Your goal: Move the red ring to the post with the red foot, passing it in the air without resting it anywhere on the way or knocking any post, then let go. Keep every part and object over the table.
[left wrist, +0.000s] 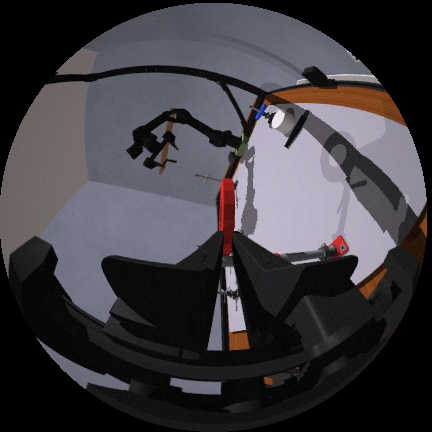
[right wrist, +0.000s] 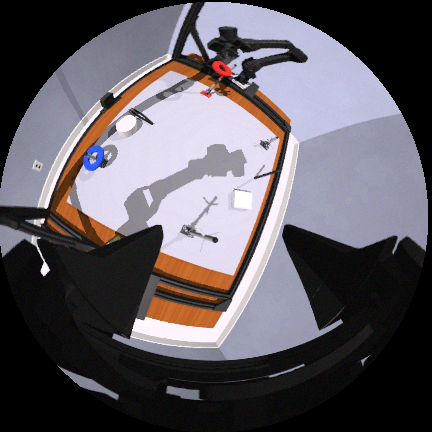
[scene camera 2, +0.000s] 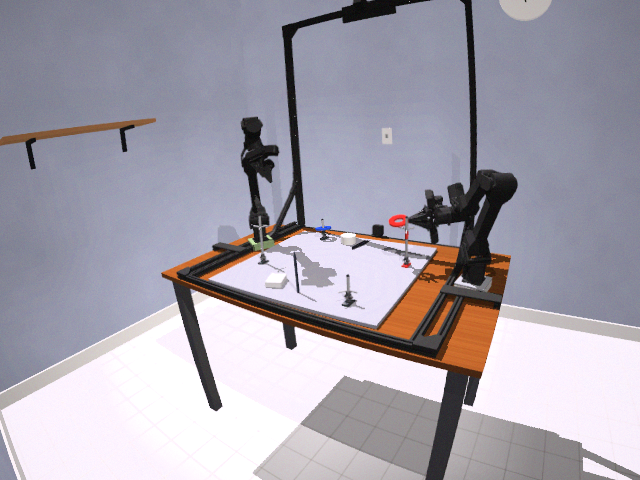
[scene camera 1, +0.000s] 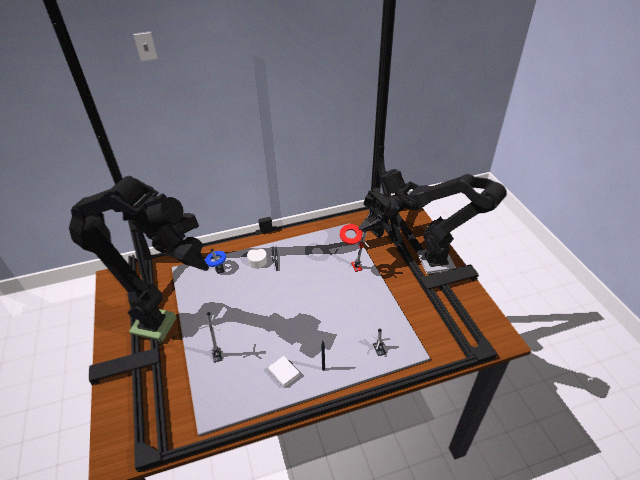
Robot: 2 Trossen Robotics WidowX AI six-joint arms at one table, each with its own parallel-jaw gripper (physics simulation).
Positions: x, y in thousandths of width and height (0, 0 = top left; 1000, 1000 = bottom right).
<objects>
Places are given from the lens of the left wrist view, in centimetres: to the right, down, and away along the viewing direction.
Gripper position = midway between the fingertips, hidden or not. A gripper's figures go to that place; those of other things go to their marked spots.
my left gripper (left wrist: 524, 547): 1, 1, 10
red ring (left wrist: 527, 473): 1, -1, 9
</objects>
